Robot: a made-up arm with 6 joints.
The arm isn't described. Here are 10 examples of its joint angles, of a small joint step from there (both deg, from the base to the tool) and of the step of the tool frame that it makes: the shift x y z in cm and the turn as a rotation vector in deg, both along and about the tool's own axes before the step.
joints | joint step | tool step
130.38 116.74 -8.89 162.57 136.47 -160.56 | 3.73 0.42 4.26 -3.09 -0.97 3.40 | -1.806 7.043 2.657 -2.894 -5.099 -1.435
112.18 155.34 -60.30 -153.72 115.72 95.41 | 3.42 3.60 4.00 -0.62 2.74 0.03 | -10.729 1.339 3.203 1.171 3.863 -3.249
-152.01 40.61 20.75 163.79 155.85 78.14 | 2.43 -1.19 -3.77 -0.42 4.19 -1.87 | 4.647 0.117 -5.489 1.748 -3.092 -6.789
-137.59 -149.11 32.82 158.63 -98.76 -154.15 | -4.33 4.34 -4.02 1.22 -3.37 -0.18 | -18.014 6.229 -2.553 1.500 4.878 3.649
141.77 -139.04 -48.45 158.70 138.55 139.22 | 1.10 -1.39 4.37 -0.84 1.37 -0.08 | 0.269 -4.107 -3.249 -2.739 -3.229 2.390
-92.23 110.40 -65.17 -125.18 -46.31 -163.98 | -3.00 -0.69 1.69 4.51 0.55 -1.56 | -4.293 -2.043 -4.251 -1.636 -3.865 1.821
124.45 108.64 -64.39 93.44 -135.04 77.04 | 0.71 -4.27 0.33 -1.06 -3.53 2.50 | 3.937 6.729 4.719 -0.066 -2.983 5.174
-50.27 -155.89 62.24 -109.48 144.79 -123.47 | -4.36 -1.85 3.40 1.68 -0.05 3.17 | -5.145 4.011 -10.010 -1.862 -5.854 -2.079
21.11 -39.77 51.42 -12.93 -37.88 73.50 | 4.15 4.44 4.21 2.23 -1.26 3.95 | 10.776 0.440 -8.717 -2.371 -0.695 1.698
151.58 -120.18 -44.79 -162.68 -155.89 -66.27 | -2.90 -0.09 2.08 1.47 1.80 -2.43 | 0.081 -0.800 5.214 5.760 -2.758 -1.201
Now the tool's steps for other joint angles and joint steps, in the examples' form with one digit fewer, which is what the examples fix.
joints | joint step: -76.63 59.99 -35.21 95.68 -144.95 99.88 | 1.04 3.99 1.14 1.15 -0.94 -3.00
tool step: -9.80 -2.62 -3.80 3.18 3.44 1.26
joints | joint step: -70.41 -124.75 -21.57 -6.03 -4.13 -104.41 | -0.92 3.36 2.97 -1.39 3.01 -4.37
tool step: 8.05 2.00 -3.06 4.85 0.92 2.44
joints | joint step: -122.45 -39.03 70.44 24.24 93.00 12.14 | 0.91 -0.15 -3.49 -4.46 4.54 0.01
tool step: -5.53 -0.40 0.03 0.49 -0.17 -5.55
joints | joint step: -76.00 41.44 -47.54 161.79 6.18 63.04 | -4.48 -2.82 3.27 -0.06 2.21 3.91
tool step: -6.32 6.41 5.21 0.38 3.51 2.41
